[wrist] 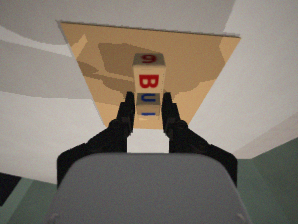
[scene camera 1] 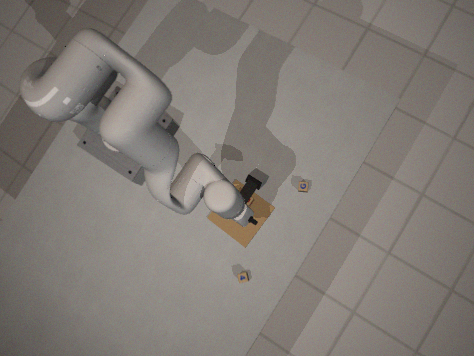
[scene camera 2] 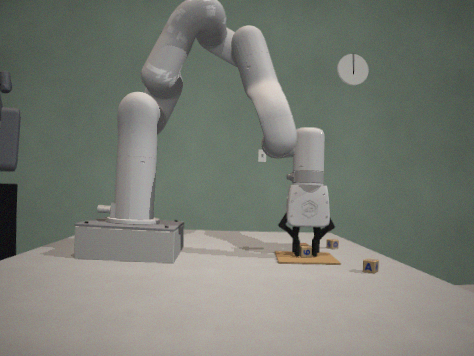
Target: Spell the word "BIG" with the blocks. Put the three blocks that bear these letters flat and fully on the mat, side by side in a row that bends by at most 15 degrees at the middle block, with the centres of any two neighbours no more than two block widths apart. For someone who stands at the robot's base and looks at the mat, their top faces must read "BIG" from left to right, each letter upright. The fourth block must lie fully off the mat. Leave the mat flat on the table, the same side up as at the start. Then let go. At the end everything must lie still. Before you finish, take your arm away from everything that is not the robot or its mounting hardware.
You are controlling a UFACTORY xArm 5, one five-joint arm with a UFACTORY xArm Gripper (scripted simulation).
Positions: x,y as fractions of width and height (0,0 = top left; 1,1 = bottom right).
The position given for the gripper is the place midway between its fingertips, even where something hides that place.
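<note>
Gripper (scene camera 1: 0.51,0.60), (wrist: 0.50,0.45). Mat (scene camera 1: 0.55,0.59), (wrist: 0.35,0.24).
</note>
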